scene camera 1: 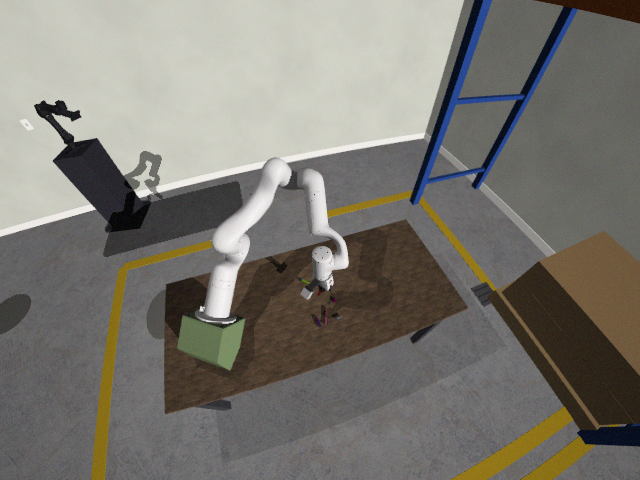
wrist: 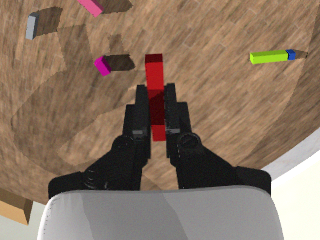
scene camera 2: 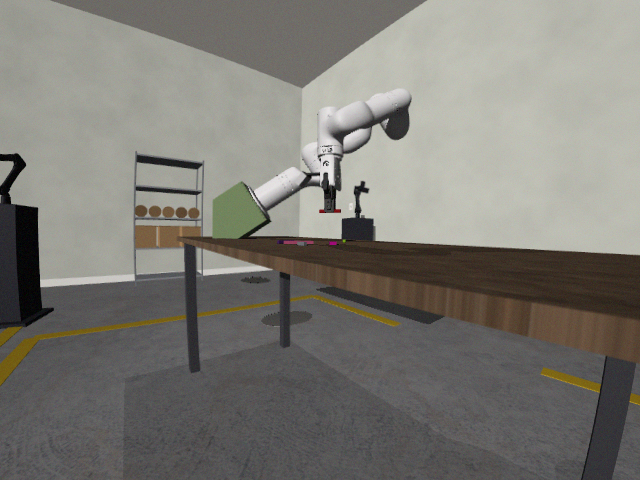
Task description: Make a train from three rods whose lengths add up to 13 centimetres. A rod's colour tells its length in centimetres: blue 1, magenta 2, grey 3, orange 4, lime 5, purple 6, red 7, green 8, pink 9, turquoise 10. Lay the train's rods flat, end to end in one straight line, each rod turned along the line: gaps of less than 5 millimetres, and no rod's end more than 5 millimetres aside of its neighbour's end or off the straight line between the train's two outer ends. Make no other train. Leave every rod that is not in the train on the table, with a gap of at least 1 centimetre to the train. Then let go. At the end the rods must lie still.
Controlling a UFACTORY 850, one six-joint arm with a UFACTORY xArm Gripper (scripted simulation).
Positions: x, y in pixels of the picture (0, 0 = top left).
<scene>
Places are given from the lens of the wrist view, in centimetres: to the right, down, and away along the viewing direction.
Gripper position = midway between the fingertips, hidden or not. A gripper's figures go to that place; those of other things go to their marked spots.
my gripper point(wrist: 156, 100): 0, -1, 14
red rod point(wrist: 153, 62): 0, -3, 11
</scene>
